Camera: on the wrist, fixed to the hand. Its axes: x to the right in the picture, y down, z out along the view.
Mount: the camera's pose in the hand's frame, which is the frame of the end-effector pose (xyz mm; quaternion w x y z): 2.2 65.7 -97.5 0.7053 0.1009 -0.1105 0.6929
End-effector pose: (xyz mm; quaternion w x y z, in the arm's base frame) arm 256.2 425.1 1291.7 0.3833 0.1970 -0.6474 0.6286
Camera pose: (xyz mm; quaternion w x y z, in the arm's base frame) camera 230.6 528.4 1241.6 0.2566 0.2015 0.5721 -0.7525
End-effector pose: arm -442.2 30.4 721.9 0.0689 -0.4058 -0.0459 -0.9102
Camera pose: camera -504.4 -48.2 660.4 0.7152 -0.4117 0.1494 -0.5448
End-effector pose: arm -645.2 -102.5 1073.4 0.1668 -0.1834 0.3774 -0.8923
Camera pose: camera -680.9 -87.1 962.4 0.7961 0.0504 0.2848 -0.5316
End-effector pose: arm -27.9 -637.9 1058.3 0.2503 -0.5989 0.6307 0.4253
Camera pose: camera -73.0 -725.8 1122.0 0.0120 0.0869 0.8751 0.4760
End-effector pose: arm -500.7 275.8 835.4 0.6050 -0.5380 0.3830 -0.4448
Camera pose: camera -583.6 245.1 757.8 0.8315 -0.1022 0.5312 0.1263
